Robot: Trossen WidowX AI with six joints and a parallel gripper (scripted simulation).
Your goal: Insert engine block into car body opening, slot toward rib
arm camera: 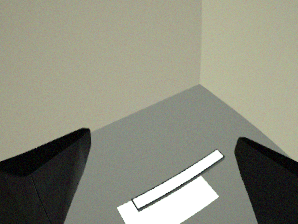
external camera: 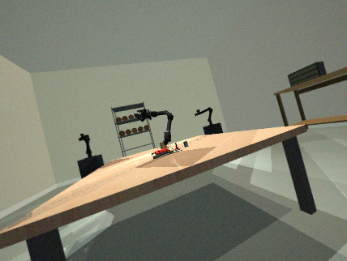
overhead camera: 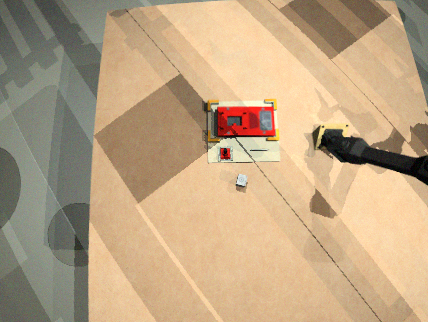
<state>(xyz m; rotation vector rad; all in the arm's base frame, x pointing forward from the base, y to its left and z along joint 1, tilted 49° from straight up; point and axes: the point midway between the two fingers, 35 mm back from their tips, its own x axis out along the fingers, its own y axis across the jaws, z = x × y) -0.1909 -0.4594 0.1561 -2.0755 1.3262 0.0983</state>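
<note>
The engine block lies 500 mm ahead of my gripper tip, 470 mm below it and 350 mm to the left of it.
</note>
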